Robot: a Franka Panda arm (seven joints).
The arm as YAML. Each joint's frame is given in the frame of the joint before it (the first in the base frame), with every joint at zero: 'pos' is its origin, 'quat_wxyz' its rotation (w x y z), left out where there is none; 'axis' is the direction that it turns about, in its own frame. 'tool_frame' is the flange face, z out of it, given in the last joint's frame.
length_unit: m
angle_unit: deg
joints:
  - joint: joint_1
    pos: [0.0, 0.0, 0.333]
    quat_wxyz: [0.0, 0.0, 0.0, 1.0]
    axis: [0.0, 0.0, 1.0]
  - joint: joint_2
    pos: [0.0, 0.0, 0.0]
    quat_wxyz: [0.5, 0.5, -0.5, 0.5]
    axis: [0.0, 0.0, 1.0]
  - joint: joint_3
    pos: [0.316, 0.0, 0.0]
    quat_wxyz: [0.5, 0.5, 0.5, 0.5]
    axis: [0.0, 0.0, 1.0]
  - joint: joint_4
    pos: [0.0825, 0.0, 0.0]
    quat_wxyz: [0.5, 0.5, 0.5, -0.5]
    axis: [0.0, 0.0, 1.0]
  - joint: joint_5
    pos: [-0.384, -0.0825, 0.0]
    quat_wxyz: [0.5, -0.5, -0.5, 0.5]
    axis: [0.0, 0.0, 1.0]
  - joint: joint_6
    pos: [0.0, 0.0, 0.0]
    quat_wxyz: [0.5, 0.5, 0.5, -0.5]
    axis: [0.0, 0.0, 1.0]
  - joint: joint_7
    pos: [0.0, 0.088, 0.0]
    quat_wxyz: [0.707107, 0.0, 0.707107, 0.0]
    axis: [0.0, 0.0, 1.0]
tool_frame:
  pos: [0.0, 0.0, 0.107]
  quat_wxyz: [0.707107, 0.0, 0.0, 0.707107]
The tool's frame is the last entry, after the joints.
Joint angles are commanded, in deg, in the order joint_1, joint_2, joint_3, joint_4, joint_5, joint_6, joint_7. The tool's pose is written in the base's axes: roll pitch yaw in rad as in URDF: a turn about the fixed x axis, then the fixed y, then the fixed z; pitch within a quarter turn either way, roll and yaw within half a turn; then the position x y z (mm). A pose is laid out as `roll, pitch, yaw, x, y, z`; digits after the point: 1 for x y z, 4 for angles.
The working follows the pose.
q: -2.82, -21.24, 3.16, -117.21, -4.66, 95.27, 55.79
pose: 3.0738, -0.0759, -0.9611, 439.8, -1.9, 591.7
Where each joint sits with the arm in this pose, in the base's axes (m; each line is computed from the numbers above, not from the rounded line before):
joint_1: 0.0000 0.0000 0.3330
joint_2: 0.0000 0.0000 0.3330
joint_3: -0.1143 0.0056 0.6275
joint_4: -0.0374 0.0064 0.6574
joint_5: 0.3531 0.0081 0.6993
joint_6: 0.3531 0.0081 0.6993
joint_7: 0.4411 0.0089 0.6981
the tool: 0.4398 -0.0019 0.5917

